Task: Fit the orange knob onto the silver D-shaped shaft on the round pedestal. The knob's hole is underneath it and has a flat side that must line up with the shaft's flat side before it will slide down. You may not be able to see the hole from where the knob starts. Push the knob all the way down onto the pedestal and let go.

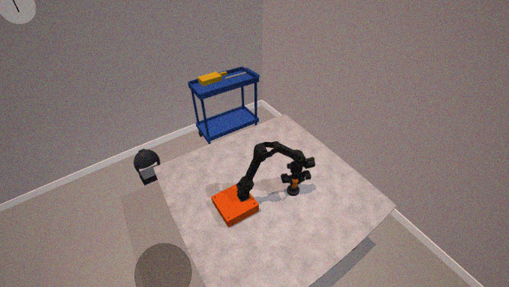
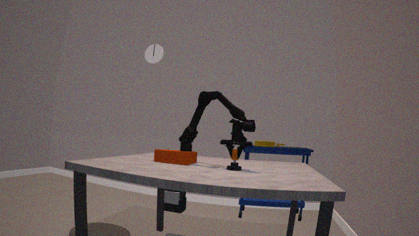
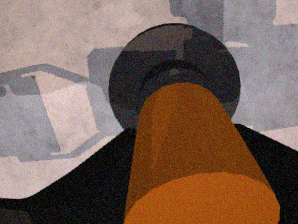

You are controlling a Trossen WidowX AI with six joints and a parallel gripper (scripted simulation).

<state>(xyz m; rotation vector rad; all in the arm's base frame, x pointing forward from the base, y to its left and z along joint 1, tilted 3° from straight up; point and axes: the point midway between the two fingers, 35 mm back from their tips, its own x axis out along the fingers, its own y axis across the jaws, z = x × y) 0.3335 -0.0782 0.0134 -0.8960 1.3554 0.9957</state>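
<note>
Right now my gripper tip is 3 cm below the orange knob. Round my gripper tip: pedestal: 4 cm below.
</note>
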